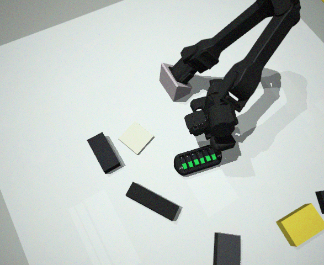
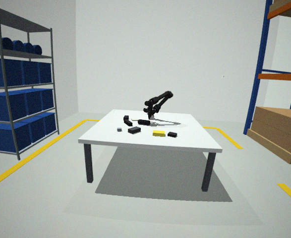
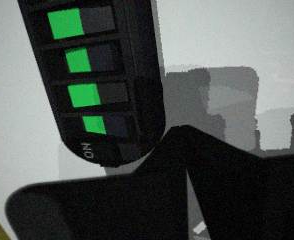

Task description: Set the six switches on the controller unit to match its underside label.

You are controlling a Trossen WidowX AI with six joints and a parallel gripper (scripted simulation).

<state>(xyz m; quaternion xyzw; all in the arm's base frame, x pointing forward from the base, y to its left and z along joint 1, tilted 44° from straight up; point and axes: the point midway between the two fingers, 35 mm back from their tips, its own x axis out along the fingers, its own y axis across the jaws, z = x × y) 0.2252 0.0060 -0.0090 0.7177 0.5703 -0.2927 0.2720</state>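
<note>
My gripper tip is 24 cm to the left of the long dark block, 10 cm short of it and 4 cm above it. Round my gripper tip: yellow block 35 cm ahead, 15 cm to the left, 4 cm below; then cream tile 20 cm to the right, 11 cm behind, 5 cm below.
</note>
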